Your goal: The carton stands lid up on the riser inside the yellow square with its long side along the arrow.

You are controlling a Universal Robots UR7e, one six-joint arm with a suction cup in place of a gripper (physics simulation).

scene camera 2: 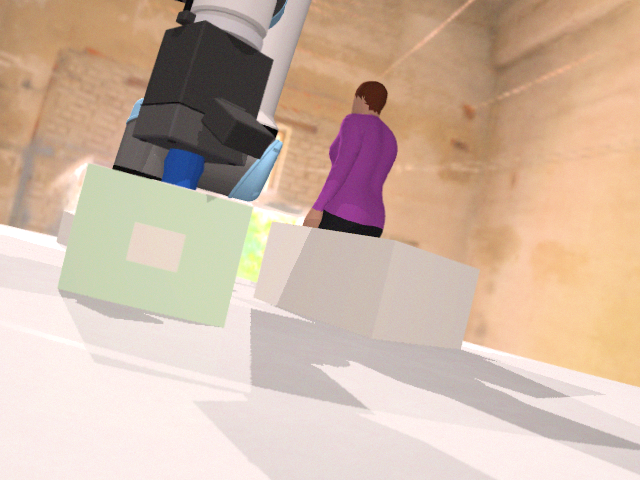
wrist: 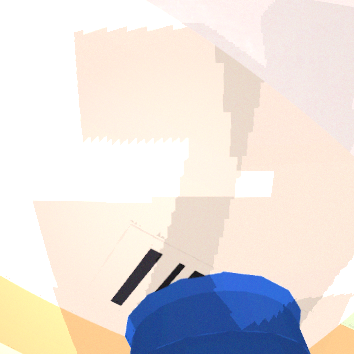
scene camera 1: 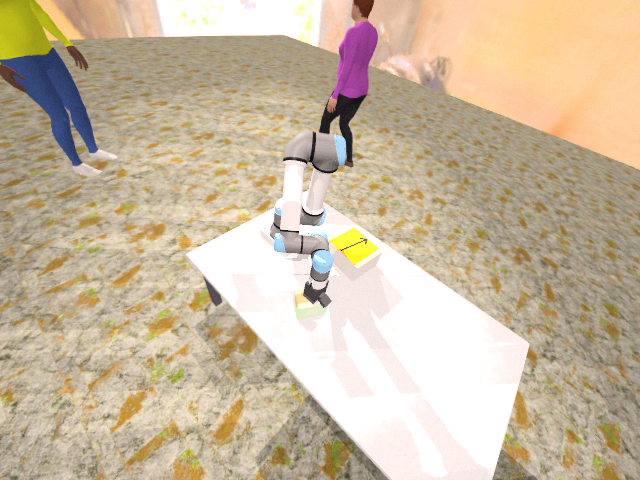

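The pale green carton (scene camera 1: 306, 306) (scene camera 2: 154, 248) stands on the white table (scene camera 1: 413, 361) (scene camera 2: 310, 439), lid up, in front of the arm's base. Its lid (wrist: 105, 246) fills the wrist view, with a pale label, black barcode bars and an orange band. My blue suction cup (scene camera 1: 316, 298) (scene camera 2: 182, 169) (wrist: 214, 312) sits pressed on the lid and grips it. The carton's underside rests on the table. The white riser (scene camera 1: 370, 260) (scene camera 2: 371, 284) stands a short way to the right, apart from the carton. Its top bears the yellow square (scene camera 1: 353, 245) with a black arrow and nothing on it.
The arm's base (scene camera 1: 289, 227) stands at the table's far end, left of the riser. A person in purple (scene camera 1: 353, 67) (scene camera 2: 359, 165) stands on the floor behind the table. Another person in yellow and blue (scene camera 1: 30, 62) stands far left.
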